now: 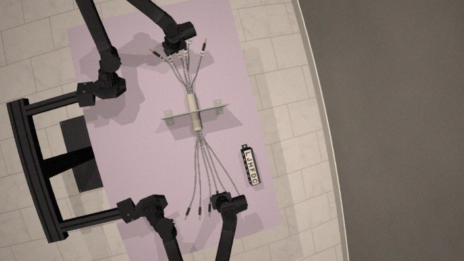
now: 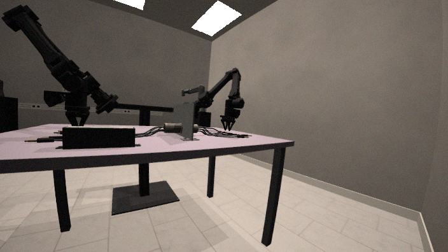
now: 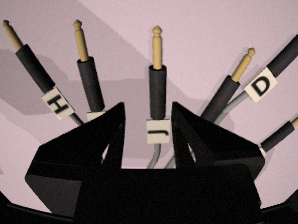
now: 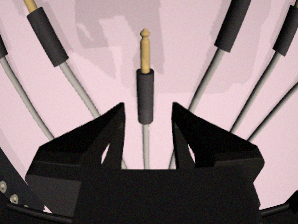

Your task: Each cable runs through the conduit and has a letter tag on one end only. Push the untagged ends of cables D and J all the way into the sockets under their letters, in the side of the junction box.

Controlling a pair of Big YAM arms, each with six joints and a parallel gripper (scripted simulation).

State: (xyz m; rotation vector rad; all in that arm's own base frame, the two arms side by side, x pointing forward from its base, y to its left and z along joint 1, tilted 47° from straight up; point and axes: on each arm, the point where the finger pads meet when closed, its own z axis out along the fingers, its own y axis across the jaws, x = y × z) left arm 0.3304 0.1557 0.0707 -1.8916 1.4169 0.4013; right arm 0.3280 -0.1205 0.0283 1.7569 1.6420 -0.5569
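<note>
My left hand is 3 cm above the tagged plug, 1 cm to the right of it and 1 cm short of it. The rest, counted from my left hand: untagged cable plug 86 cm to the right, 15 cm behind, 3 cm below.
</note>
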